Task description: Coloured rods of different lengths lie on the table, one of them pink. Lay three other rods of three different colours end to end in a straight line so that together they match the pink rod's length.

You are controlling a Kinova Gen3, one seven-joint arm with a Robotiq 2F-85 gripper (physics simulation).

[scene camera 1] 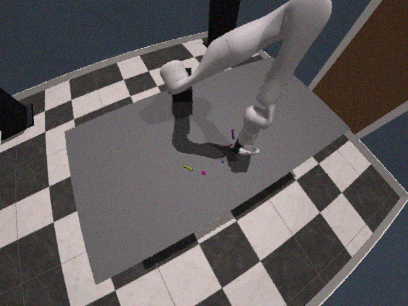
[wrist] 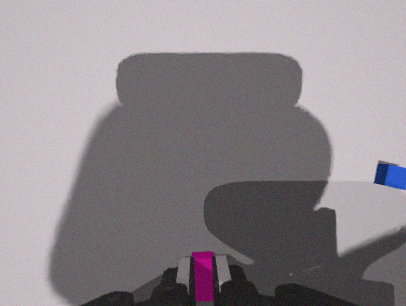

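My gripper is shut on a magenta rod, at the bottom middle of the wrist view. A blue rod lies at the right edge of the wrist view, partly cut off, apart from the held rod. In the scene view a purple rod lies just behind the gripper. A reddish-pink piece shows beside the fingers, partly in shadow; its ends are unclear. A yellow-green rod and a short magenta rod lie further left, apart from each other.
The grey table top carries the rods. The arm's base stands at the back of the table. The arm reaches over the right part, and its shadow falls around the gripper. A brown panel is beyond the right edge.
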